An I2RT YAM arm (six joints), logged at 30 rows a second.
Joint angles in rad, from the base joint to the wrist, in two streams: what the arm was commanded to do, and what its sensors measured. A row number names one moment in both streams.
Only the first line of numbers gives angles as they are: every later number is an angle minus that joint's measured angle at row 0.
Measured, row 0: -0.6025 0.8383 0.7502 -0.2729 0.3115 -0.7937
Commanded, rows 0 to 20: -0.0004 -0.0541 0.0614 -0.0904 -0.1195 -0.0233; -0.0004 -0.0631 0.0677 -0.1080 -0.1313 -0.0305; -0.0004 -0.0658 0.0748 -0.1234 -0.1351 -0.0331; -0.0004 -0.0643 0.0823 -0.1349 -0.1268 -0.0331; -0.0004 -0.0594 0.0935 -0.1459 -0.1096 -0.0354; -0.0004 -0.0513 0.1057 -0.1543 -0.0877 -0.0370; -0.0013 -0.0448 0.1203 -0.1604 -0.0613 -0.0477; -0.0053 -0.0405 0.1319 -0.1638 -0.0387 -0.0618; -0.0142 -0.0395 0.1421 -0.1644 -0.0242 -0.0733; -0.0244 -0.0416 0.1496 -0.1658 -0.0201 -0.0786; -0.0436 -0.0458 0.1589 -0.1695 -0.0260 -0.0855; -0.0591 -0.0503 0.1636 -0.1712 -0.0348 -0.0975; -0.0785 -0.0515 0.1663 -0.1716 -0.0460 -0.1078; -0.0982 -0.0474 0.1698 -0.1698 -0.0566 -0.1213; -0.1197 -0.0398 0.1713 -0.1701 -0.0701 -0.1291; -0.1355 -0.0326 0.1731 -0.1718 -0.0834 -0.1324; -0.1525 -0.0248 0.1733 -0.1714 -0.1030 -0.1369; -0.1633 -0.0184 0.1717 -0.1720 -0.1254 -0.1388; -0.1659 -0.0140 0.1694 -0.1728 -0.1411 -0.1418; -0.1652 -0.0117 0.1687 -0.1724 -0.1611 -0.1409; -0.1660 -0.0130 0.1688 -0.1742 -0.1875 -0.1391
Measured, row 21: -0.1625 -0.0141 0.1190 -0.1755 -0.1000 -0.1133
